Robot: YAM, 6 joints.
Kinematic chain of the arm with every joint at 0, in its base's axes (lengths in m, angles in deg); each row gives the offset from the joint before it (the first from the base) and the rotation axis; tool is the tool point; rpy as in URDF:
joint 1: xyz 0 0 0.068 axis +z
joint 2: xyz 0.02 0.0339 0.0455 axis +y
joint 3: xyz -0.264 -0.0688 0 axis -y
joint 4: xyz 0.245 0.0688 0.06 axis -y
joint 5: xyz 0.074 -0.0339 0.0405 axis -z
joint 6: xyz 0.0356 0 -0.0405 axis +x
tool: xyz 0 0 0 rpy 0 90 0
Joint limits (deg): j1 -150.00..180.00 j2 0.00..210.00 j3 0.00..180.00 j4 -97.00..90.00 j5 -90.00..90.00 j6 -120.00..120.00
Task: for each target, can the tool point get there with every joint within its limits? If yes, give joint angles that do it. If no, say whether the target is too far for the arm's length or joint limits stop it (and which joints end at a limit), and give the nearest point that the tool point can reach.
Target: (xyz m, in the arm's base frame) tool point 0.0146 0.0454 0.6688
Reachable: yes | joints -119.43 65.05 150.51 -47.25 15.62 39.49
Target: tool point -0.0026 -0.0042 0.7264
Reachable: yes | joints -30.21 74.80 143.24 13.75 7.99 67.95
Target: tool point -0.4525 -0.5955 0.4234
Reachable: no: too far | nearest point -0.3605 -0.4744 0.3587 | short by 0.165 m
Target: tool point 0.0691 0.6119 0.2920
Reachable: yes | joints 84.93 160.75 163.43 8.21 24.54 -60.35
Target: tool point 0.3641 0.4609 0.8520
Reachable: no: too far | nearest point 0.2487 0.3149 0.6098 | short by 0.305 m
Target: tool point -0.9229 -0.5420 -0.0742
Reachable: no: too far | nearest point -0.5485 -0.3221 0.0034 | short by 0.441 m
